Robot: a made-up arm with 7 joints.
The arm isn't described. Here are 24 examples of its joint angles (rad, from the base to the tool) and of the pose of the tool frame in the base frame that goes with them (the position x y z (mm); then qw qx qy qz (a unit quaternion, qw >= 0)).
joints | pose
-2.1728 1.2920 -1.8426 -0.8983 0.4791 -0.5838 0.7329 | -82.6 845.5 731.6 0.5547 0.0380 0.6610 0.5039
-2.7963 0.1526 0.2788 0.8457 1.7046 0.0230 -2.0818 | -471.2 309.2 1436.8 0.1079 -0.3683 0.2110 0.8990
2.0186 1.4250 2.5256 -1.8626 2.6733 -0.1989 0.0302 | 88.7 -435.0 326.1 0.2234 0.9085 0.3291 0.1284
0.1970 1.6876 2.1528 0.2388 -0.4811 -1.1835 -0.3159 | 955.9 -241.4 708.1 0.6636 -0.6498 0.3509 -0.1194
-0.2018 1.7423 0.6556 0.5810 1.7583 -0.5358 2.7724 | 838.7 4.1 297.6 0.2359 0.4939 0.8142 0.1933
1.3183 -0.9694 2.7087 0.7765 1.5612 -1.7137 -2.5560 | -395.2 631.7 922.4 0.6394 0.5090 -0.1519 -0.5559
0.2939 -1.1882 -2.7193 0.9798 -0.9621 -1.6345 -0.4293 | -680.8 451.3 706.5 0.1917 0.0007 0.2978 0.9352
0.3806 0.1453 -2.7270 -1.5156 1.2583 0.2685 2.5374 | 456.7 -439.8 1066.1 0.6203 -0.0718 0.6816 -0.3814
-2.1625 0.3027 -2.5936 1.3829 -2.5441 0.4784 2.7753 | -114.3 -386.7 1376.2 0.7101 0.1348 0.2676 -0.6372
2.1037 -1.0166 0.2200 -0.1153 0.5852 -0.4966 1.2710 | 406.3 722.0 1091.3 0.4699 0.2118 0.6215 0.5900
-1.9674 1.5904 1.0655 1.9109 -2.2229 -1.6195 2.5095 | 239.8 372.2 591.2 0.2784 -0.1732 0.2687 -0.9057
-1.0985 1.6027 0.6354 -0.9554 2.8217 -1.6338 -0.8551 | 169.6 797.3 943.1 0.2019 -0.8900 -0.3033 -0.2740
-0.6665 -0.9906 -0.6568 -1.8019 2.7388 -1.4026 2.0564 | -267.7 -522.6 624.2 0.2252 -0.3662 -0.5981 0.6764
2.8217 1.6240 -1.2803 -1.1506 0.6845 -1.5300 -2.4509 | -700.6 181.7 845.7 0.7322 -0.3799 0.0894 -0.5582
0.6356 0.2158 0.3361 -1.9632 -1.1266 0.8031 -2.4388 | -179.0 320.5 1032.8 0.4430 -0.2673 0.5577 0.6491
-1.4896 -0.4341 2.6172 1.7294 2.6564 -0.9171 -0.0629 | 257.4 -562.0 828.5 0.2655 -0.6854 0.6636 -0.1395
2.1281 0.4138 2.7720 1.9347 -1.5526 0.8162 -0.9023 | -90.6 306.4 1112.0 0.3928 -0.1172 -0.7529 -0.5149
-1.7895 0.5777 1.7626 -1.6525 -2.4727 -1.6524 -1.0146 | -540.3 164.5 1091.0 0.5547 0.0082 0.0018 -0.8320
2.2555 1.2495 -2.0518 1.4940 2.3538 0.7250 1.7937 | 59.3 -697.0 1100.5 0.2520 0.4760 -0.5365 0.6497
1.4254 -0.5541 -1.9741 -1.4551 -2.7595 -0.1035 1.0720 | -524.2 -10.6 1255.8 0.1625 -0.3963 -0.3500 0.8331
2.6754 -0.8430 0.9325 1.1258 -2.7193 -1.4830 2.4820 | 17.3 423.6 1240.2 0.1592 0.6001 -0.6226 -0.4763
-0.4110 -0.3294 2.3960 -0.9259 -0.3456 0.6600 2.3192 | -97.0 266.1 1540.8 0.4246 0.0376 -0.0124 0.9045
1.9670 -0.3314 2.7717 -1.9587 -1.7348 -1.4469 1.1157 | 110.2 -373.8 1131.7 0.1488 -0.6838 0.2613 -0.6649
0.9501 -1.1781 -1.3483 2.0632 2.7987 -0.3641 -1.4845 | 318.3 317.9 907.3 0.1711 -0.7473 0.3422 -0.5433
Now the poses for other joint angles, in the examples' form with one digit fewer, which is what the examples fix.
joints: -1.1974 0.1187 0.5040 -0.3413 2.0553 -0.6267 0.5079
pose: -138 4 1651 0.542 -0.069 -0.318 -0.775
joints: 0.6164 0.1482 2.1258 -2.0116 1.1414 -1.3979 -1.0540
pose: 434 53 838 0.430 0.877 -0.143 0.162
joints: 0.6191 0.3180 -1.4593 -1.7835 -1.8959 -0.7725 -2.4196
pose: -172 -539 1002 0.659 0.699 0.167 -0.222
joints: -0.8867 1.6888 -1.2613 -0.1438 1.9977 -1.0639 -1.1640
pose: 649 711 643 0.575 -0.257 0.299 0.717
